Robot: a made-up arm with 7 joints.
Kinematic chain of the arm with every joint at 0, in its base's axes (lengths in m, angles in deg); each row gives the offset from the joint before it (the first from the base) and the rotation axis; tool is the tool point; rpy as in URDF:
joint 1: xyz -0.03 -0.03 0.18 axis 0 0.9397 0.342
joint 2: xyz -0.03 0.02 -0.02 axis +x
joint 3: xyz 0 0.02 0 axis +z
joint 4: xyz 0.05 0 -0.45 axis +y
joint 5: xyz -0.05 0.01 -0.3 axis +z
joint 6: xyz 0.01 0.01 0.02 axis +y
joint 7: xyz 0.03 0 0.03 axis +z
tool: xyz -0.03 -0.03 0 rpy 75.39 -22.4 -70.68
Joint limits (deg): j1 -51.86..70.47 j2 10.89..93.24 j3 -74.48..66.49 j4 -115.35..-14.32 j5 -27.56..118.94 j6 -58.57..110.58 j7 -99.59..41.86
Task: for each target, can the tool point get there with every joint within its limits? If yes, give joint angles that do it. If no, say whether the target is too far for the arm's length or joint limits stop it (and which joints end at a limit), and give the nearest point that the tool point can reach.
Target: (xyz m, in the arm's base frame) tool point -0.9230 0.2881 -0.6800
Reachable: no: too far | nearest point -0.5898 0.1811 -0.3548 | short by 0.478 m
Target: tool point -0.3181 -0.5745 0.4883
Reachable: no: joint limits stop it (at a limit: joint 1, joint 2, joint 3, joint 4, joint 5, joint 7) | nearest point -0.3282 -0.3027 -0.0473 | short by 0.601 m
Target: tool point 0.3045 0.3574 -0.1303
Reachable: yes | joints -8.85 44.16 3.23 -84.73 57.96 -3.05 -7.03
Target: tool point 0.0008 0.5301 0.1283
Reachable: yes | joints 27.91 58.04 51.57 -94.80 65.48 46.85 8.18
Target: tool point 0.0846 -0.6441 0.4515
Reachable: no: joint limits stop it (at a limit: joint 1, joint 2, joint 4, joint 6, joint 7) | nearest point 0.3274 -0.2739 0.0504 | short by 0.597 m
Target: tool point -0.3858 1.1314 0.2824
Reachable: no: too far | nearest point -0.2675 0.7286 0.2423 | short by 0.422 m
